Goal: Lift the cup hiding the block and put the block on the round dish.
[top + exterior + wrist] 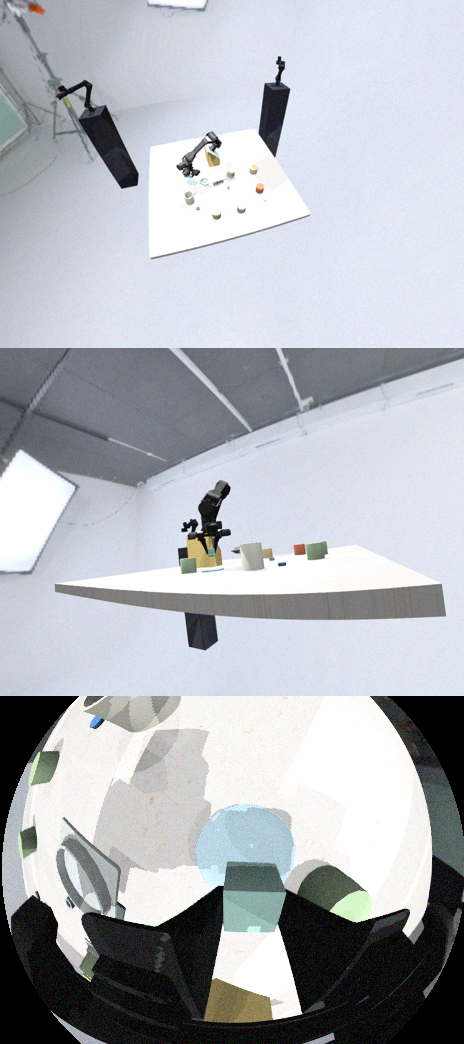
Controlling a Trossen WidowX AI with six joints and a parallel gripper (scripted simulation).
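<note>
Right now my gripper tip is 70 mm above the round light blue dish. From my gripper tip the other things lie so: orange cylinder 580 mm to the left, 270 mm ahead, 40 mm below; blue disc 310 mm ahead, 70 mm below; beige cup 220 mm ahead, 50 mm to the right, 30 mm below.
</note>
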